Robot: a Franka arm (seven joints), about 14 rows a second.
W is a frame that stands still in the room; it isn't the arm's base.
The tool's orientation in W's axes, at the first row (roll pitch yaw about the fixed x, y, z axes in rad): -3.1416 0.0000 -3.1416
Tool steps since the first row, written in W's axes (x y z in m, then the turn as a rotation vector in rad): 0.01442 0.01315 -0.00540 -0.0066 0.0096 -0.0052; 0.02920 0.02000 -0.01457 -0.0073 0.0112 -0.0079; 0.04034 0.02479 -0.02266 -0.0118 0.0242 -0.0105; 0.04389 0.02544 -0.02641 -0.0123 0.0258 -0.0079; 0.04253 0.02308 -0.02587 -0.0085 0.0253 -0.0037; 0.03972 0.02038 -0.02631 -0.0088 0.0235 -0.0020; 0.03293 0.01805 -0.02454 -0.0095 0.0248 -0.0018
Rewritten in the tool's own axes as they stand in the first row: -0.01442 0.01315 0.00540 0.0066 0.0096 0.0052; -0.02920 0.02000 0.01457 0.0073 0.0112 0.0079; -0.04034 0.02479 0.02266 0.0118 0.0242 0.0105; -0.04389 0.02544 0.02641 0.0123 0.0258 0.0079; -0.04253 0.02308 0.02587 0.0085 0.0253 0.0037; -0.03972 0.02038 0.02631 0.0088 0.0235 0.0020; -0.03293 0.01805 0.02454 0.0095 0.0248 0.0018
